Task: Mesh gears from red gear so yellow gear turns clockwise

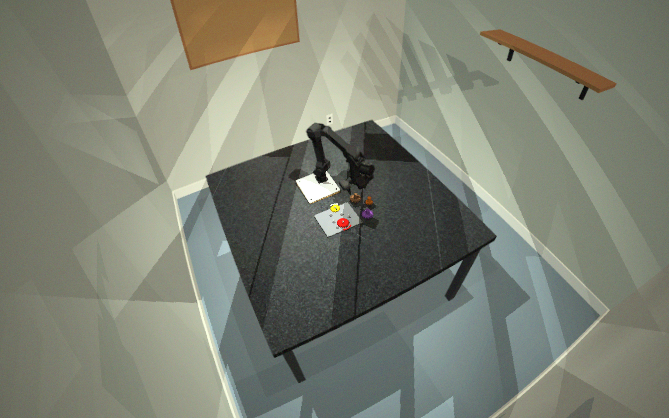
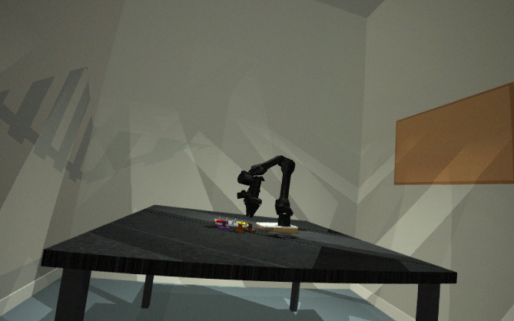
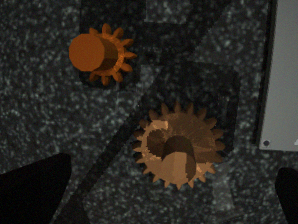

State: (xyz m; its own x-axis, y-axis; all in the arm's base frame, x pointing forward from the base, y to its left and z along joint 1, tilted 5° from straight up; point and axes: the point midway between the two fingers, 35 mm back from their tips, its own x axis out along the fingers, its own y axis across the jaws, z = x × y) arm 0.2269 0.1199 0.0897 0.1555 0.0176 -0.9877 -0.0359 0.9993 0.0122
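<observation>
The brown gear is 1 cm behind my gripper tip and 6 cm below it. Also, from my gripper tip: yellow gear: 1 cm ahead, 14 cm to the right, 6 cm below; orange gear: 5 cm ahead, 5 cm to the left, 6 cm below; purple gear: 12 cm ahead, 6 cm below.
</observation>
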